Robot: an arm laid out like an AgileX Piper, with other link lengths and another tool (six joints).
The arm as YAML. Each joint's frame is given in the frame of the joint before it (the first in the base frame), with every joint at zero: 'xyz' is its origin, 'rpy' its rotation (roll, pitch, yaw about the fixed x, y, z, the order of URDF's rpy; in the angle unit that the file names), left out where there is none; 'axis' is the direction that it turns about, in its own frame. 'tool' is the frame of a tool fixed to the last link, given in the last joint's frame.
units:
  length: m
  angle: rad
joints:
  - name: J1
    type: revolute
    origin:
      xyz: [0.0, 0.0, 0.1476]
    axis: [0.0, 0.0, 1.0]
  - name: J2
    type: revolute
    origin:
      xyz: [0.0, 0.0, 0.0]
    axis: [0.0, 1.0, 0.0]
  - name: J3
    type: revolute
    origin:
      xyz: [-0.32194, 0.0, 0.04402]
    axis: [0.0, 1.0, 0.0]
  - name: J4
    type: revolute
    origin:
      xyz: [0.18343, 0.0, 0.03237]
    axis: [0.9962, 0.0, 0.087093]
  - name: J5
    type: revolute
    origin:
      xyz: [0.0, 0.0, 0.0]
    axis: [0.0, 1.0, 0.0]
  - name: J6
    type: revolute
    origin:
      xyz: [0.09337, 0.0, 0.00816]
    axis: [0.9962, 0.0, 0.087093]
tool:
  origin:
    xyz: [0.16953, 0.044, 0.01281]
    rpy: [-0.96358, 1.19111, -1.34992]
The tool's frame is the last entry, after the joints.
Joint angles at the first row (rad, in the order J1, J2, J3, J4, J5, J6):
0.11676 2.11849 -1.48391 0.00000 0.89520 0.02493
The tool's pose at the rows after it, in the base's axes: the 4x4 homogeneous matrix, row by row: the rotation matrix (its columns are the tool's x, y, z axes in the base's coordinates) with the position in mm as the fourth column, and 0 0 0 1 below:
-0.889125, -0.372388, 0.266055, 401.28; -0.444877, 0.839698, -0.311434, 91.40; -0.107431, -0.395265, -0.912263, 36.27; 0, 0, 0, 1
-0.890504, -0.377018, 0.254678, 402.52; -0.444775, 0.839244, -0.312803, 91.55; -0.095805, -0.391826, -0.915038, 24.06; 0, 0, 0, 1
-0.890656, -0.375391, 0.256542, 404.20; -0.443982, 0.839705, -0.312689, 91.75; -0.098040, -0.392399, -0.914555, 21.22; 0, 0, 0, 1
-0.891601, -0.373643, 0.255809, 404.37; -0.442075, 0.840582, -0.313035, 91.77; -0.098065, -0.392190, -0.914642, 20.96; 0, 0, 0, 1
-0.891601, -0.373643, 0.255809, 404.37; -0.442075, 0.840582, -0.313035, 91.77; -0.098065, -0.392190, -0.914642, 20.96; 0, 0, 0, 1
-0.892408, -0.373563, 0.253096, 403.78; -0.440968, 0.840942, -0.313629, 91.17; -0.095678, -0.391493, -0.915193, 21.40; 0, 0, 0, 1
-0.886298, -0.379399, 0.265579, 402.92; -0.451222, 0.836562, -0.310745, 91.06; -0.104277, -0.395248, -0.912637, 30.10; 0, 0, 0, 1
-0.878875, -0.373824, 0.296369, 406.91; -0.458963, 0.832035, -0.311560, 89.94; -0.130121, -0.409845, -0.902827, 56.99; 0, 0, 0, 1
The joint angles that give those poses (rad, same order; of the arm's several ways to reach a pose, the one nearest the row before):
0.11675 2.16760 -1.48390 0.00000 0.85989 0.02492
0.11676 2.19865 -1.48391 0.00000 0.84129 0.02521
0.11676 2.20620 -1.48391 0.00000 0.83138 0.02607
0.11676 2.20689 -1.48389 0.00000 0.83073 0.02819
0.11676 2.20689 -1.48389 0.00000 0.83073 0.02819
0.11548 2.20594 -1.48477 0.00000 0.83511 0.02818
0.11548 2.18441 -1.48618 0.00000 0.84839 0.01661
0.11549 2.13556 -1.53218 -0.00748 0.91277 0.01206

